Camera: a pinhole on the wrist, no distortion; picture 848 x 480 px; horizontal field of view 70.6 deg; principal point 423.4 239.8 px. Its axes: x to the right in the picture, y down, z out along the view. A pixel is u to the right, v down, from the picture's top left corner.
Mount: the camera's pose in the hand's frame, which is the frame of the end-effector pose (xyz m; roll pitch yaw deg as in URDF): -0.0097 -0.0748 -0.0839 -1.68 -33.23 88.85
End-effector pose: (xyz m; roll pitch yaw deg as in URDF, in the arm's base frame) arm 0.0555 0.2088 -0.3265 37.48 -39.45 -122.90
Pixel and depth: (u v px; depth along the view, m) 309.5 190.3 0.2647
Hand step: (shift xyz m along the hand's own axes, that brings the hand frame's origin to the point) 0.0006 -0.2625 0.1104
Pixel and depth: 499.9 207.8 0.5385
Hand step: -0.0015 -0.3129 0.4048
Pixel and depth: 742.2 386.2 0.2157
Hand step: -0.0691 -0.0949 0.1581
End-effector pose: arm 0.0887 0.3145 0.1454 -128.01 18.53 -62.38
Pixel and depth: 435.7 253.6 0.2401
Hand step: -0.0248 -0.2018 0.1194
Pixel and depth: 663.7 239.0 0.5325
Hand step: -0.0269 -0.1874 0.4784
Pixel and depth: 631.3 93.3 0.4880
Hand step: 0.0927 -0.2044 0.4199
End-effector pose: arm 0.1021 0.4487 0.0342 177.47 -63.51 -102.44
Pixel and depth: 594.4 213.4 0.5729
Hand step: -0.0048 -0.2523 0.4854
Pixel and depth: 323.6 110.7 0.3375
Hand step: 0.0484 -0.3091 0.1693
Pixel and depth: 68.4 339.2 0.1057
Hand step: -0.0325 -0.1844 -0.0303
